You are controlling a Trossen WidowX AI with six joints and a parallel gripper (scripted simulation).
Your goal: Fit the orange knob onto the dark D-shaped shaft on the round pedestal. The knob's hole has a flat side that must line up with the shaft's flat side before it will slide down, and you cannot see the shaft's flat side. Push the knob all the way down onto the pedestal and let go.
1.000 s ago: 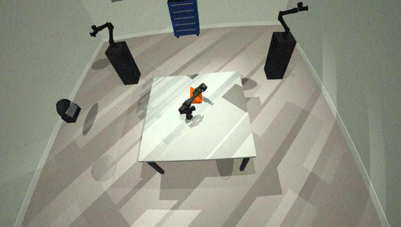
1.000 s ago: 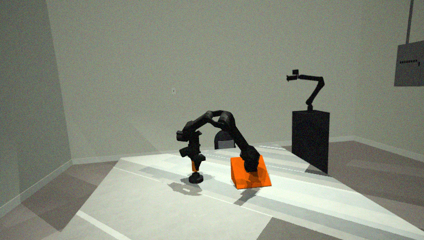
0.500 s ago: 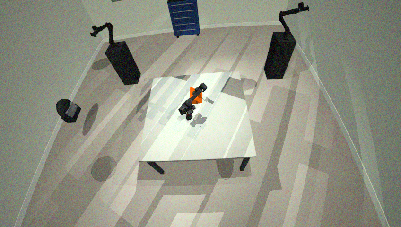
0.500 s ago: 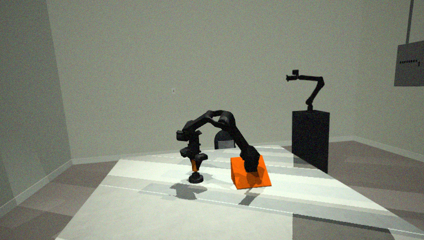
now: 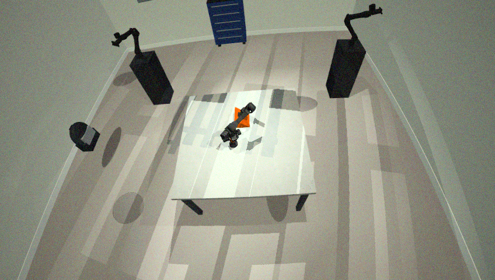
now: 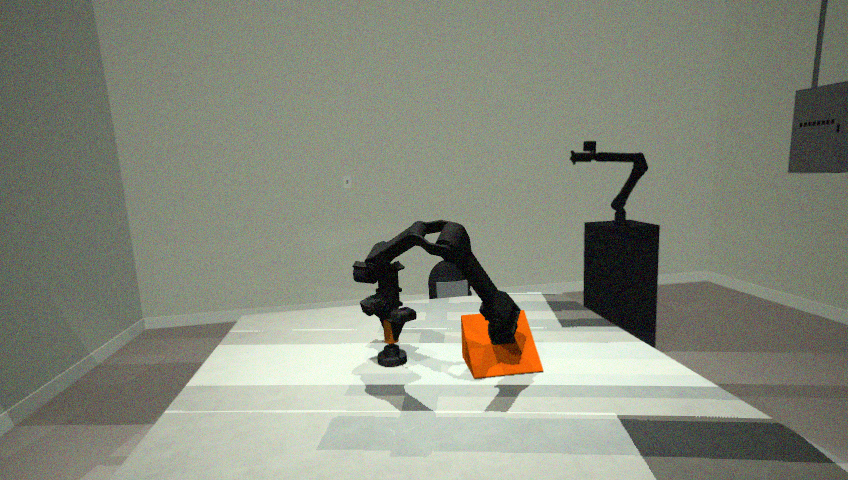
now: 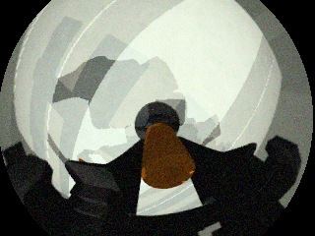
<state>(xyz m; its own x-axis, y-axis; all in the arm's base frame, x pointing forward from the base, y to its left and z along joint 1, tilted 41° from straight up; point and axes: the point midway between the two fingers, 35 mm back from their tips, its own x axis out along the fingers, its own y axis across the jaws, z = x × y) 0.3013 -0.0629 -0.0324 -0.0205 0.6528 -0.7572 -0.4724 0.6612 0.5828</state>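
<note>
Now: gripper tip 20 mm below the orange knob. Round my gripper tip: round dark pedestal (40 mm below).
</note>
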